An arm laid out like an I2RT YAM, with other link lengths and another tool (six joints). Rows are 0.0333 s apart.
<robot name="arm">
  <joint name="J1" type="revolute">
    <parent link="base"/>
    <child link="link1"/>
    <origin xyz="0 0 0.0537" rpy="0 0 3.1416"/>
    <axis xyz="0 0 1"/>
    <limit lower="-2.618" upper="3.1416"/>
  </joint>
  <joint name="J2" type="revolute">
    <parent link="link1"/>
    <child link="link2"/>
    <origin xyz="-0.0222 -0.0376 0.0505" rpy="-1.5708 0 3.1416"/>
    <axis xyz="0 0 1"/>
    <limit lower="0" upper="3.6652"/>
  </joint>
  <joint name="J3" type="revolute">
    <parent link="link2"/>
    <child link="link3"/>
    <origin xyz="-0.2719 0 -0.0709" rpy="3.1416 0 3.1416"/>
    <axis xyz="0 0 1"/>
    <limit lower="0" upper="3.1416"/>
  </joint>
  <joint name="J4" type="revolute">
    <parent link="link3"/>
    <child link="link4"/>
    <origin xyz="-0.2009 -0.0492 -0.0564" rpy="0 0 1.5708"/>
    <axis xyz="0 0 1"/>
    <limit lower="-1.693" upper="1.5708"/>
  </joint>
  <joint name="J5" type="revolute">
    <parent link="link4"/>
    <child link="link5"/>
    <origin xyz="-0.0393 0.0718 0.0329" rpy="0 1.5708 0"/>
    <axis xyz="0 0 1"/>
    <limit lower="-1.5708" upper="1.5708"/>
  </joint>
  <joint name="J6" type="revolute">
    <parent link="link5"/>
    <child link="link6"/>
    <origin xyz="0 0.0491 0.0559" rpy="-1.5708 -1.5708 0"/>
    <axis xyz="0 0 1"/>
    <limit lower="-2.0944" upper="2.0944"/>
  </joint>
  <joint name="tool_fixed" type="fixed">
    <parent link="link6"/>
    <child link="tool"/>
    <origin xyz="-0.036 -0.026 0.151" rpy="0 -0.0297 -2.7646"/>
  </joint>
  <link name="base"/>
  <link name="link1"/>
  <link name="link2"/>
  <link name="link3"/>
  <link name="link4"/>
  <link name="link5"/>
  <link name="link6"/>
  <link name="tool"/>
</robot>
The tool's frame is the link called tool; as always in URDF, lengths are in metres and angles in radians.
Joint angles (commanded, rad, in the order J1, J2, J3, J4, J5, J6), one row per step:
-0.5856, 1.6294, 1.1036, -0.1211, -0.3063, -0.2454
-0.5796, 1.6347, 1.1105, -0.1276, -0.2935, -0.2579
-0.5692, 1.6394, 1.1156, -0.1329, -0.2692, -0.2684
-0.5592, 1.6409, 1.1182, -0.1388, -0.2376, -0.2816
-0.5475, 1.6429, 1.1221, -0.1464, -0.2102, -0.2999
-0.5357, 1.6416, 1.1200, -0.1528, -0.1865, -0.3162
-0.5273, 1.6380, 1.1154, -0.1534, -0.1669, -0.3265
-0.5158, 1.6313, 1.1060, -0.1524, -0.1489, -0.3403
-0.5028, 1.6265, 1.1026, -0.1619, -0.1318, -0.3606
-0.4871, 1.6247, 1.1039, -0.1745, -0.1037, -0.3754
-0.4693, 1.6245, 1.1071, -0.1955, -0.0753, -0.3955
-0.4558, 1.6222, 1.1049, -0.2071, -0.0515, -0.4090
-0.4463, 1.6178, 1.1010, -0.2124, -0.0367, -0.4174
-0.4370, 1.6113, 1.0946, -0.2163, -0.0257, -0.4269
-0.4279, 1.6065, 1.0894, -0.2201, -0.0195, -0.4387
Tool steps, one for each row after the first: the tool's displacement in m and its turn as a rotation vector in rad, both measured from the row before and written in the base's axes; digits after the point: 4 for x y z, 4 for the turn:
0.0013, 0.0001, -0.0010, -0.0137, 0.0105, 0.0030
0.0012, -0.0002, -0.0015, -0.0181, 0.0140, -0.0027
-0.0002, -0.0011, -0.0013, -0.0241, 0.0170, -0.0072
0.0006, 0.0005, -0.0012, -0.0255, 0.0177, 0.0011
-0.0002, 0.0019, -0.0019, -0.0213, 0.0175, 0.0032
-0.0006, 0.0009, -0.0006, -0.0175, 0.0100, -0.0006
-0.0006, 0.0030, -0.0008, -0.0192, 0.0105, 0.0060
-0.0003, 0.0041, -0.0014, -0.0205, 0.0175, 0.0124
-0.0002, 0.0027, -0.0016, -0.0220, 0.0207, 0.0034
-0.0005, 0.0041, -0.0032, -0.0226, 0.0295, 0.0091
-0.0011, 0.0028, -0.0024, -0.0183, 0.0210, 0.0045
-0.0009, 0.0023, -0.0008, -0.0126, 0.0110, 0.0040
-0.0010, 0.0031, -0.0006, -0.0115, 0.0093, 0.0075
-0.0003, 0.0038, -0.0009, -0.0101, 0.0090, 0.0124

